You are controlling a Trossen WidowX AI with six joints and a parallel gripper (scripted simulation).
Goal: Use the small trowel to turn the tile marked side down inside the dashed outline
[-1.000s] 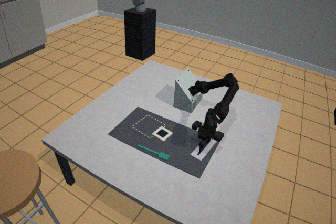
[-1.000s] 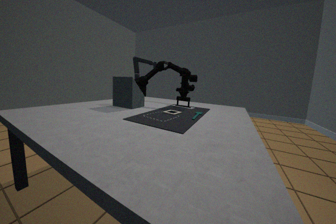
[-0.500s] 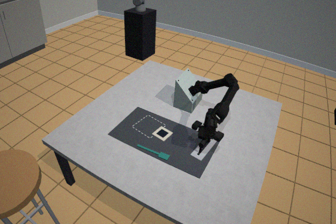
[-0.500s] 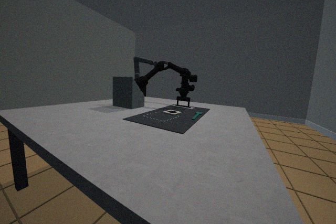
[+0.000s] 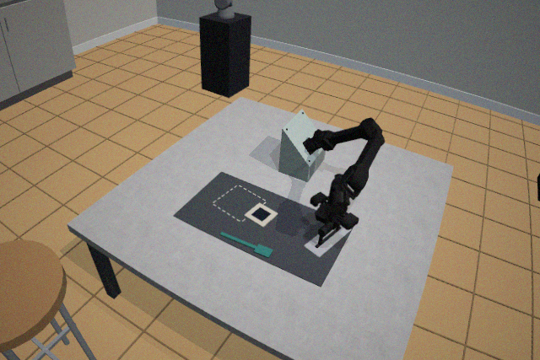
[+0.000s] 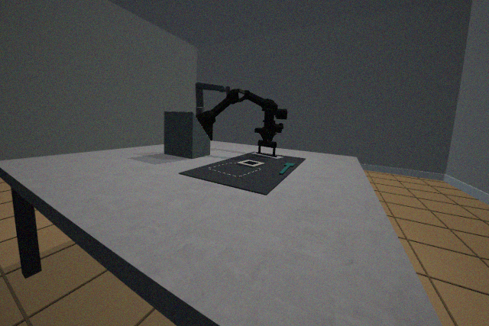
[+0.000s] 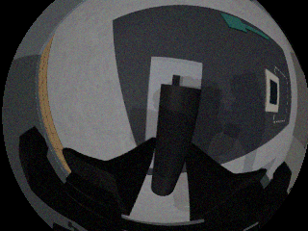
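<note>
Right now the black-handled tool is 3 cm below my gripper tip and 2 cm ahead of it. Round my gripper tip: green flat tool (22 cm to the right, 20 cm ahead, 6 cm below); tile (28 cm to the right, 6 cm below, 4 cm ahead); dark mat (25 cm to the right, 8 cm below, 6 cm ahead).
</note>
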